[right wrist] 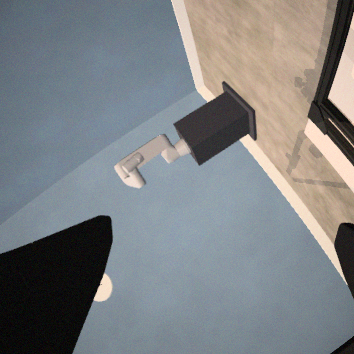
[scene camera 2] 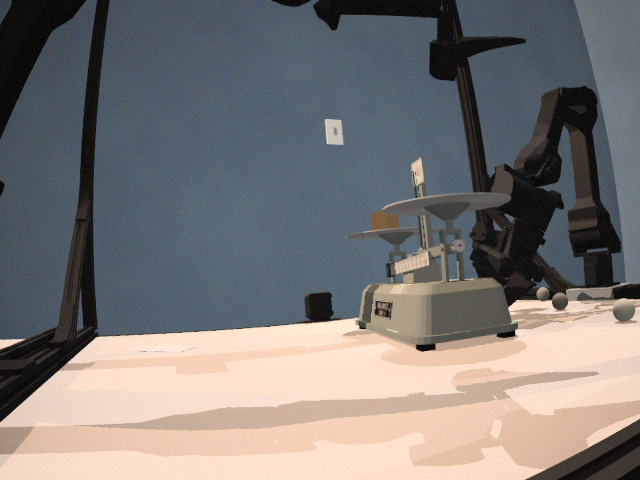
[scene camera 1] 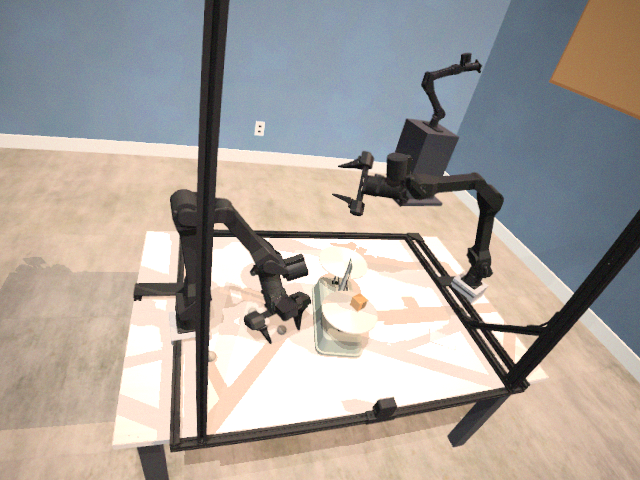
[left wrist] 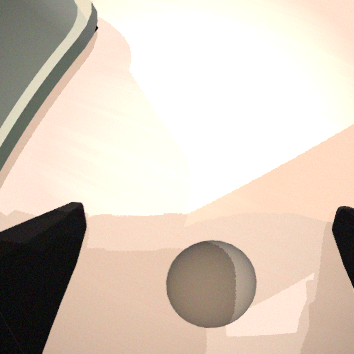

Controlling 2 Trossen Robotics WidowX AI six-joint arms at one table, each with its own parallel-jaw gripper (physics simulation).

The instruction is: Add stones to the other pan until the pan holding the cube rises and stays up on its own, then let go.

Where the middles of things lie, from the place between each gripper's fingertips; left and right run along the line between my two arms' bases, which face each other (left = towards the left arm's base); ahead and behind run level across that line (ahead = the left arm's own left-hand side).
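Labels:
The grey balance scale (scene camera 2: 424, 309) is 40 mm ahead of my left hand, 170 mm to the right of it and 110 mm above it. As for the scale pan (scene camera 1: 336, 308), my left hand is 50 mm past it, 140 mm below it and 140 mm to the left of it. Going by its middle, the grey balance scale is nearer to my left hand than to my right hand.
The scale pan is 200 mm below my right hand, 340 mm behind it and 40 mm to the left of it, whereas the grey balance scale is 230 mm below my right hand, 250 mm behind it and 20 mm to the left of it. Going by their middles, the grey balance scale is the nearest to my right hand of the things named here.

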